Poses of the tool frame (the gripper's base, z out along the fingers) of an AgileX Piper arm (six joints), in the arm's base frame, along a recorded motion.
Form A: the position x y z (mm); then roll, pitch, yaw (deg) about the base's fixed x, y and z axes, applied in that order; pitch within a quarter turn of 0, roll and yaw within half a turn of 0.
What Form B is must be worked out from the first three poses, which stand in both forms.
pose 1, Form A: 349.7 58.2 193.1 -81.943 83.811 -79.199
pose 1, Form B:
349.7 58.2 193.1
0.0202 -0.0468 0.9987
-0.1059 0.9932 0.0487
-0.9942 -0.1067 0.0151

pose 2, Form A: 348.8 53.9 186.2 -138.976 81.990 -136.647
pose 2, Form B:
348.8 53.9 186.2
-0.1013 -0.0453 0.9938
-0.0957 0.9948 0.0356
-0.9902 -0.0915 -0.1051

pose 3, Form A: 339.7 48.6 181.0 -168.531 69.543 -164.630
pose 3, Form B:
339.7 48.6 181.0
-0.3370 -0.0801 0.9381
-0.0926 0.9944 0.0517
-0.9369 -0.0695 -0.3425

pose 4, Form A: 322.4 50.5 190.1 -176.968 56.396 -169.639
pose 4, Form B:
322.4 50.5 190.1
-0.5444 -0.1363 0.8277
-0.0995 0.9902 0.0976
-0.8329 -0.0293 -0.5527

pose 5, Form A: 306.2 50.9 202.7 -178.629 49.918 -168.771
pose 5, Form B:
306.2 50.9 202.7
-0.6316 -0.1767 0.7549
-0.1254 0.9841 0.1255
-0.7651 -0.0154 -0.6437

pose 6, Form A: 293.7 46.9 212.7 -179.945 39.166 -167.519
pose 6, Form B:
293.7 46.9 212.7
-0.7570 -0.2155 0.6169
-0.1676 0.9765 0.1356
-0.6316 -0.0007 -0.7753

